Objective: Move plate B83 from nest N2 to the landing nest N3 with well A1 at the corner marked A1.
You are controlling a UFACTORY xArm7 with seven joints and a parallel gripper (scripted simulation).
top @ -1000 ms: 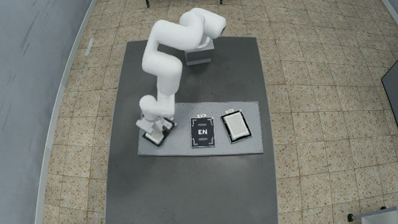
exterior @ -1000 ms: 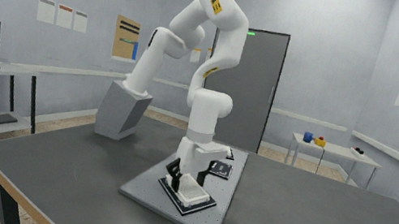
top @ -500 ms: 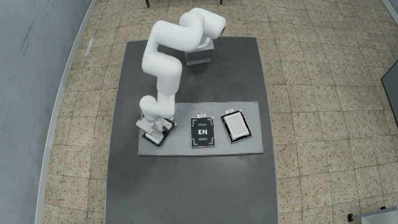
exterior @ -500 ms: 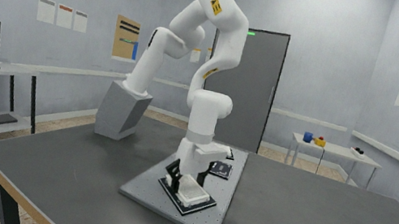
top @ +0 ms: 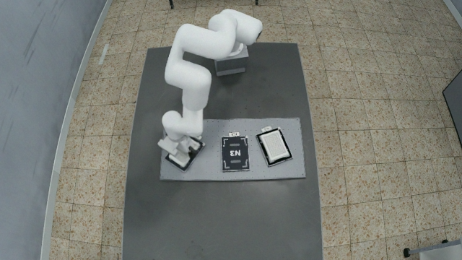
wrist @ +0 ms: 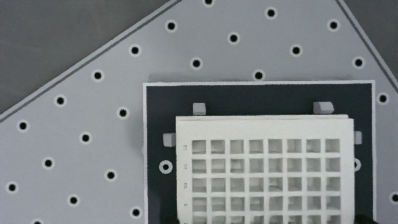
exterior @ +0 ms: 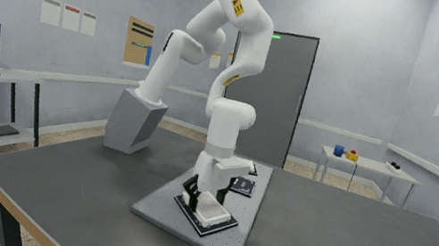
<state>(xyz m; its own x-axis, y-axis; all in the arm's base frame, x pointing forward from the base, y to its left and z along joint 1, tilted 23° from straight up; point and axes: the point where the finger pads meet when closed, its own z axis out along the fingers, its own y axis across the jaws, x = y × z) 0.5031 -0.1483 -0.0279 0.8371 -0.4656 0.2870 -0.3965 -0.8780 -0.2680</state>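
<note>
Right now my hand is 20 mm above the black nest N2. Round my hand: black nest N3: 20 mm behind, 230 mm to the left, 20 mm below; nest N1: 70 mm behind, 400 mm to the left, 20 mm below.
</note>
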